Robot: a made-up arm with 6 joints.
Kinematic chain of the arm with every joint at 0, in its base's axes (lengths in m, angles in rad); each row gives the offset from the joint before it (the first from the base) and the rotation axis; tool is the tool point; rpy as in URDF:
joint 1: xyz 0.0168 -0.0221 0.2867 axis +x
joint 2: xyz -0.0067 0 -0.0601 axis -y
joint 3: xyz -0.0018 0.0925 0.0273 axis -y
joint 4: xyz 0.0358 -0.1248 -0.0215 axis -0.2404 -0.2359 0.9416
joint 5: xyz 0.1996 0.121 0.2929 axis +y
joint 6: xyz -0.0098 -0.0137 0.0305 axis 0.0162 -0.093 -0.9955
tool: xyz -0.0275 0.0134 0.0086 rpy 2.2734 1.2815 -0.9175
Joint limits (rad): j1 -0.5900..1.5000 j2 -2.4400..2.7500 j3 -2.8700..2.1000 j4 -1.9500..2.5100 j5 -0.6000..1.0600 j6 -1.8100..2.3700
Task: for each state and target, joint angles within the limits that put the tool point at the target. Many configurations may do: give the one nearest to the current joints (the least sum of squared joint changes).
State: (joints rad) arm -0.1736 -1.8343 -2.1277 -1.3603 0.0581 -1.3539
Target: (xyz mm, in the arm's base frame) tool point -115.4 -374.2 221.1
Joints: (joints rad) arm -0.1408 -1.7069 -2.3576 -1.9500 -0.6000 -1.0815
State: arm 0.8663 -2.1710 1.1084 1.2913 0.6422 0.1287
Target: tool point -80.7 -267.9 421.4
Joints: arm 1.4052 -1.9576 1.2879 1.9289 0.6059 0.1405
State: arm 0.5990 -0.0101 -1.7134 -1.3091 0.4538 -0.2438
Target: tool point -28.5 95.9 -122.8
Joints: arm 0.7967 -0.3652 -2.1444 -1.0921 -0.1555 -0.3218
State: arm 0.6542 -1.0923 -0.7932 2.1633 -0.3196 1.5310
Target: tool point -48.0 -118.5 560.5
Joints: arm 0.4902 -0.7820 -0.0898 2.0149 -0.6000 1.0552
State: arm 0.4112 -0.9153 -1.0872 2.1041 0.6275 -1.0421
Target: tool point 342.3 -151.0 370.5
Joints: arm 0.6526 -0.9895 -1.1621 2.4732 0.5014 -1.0127
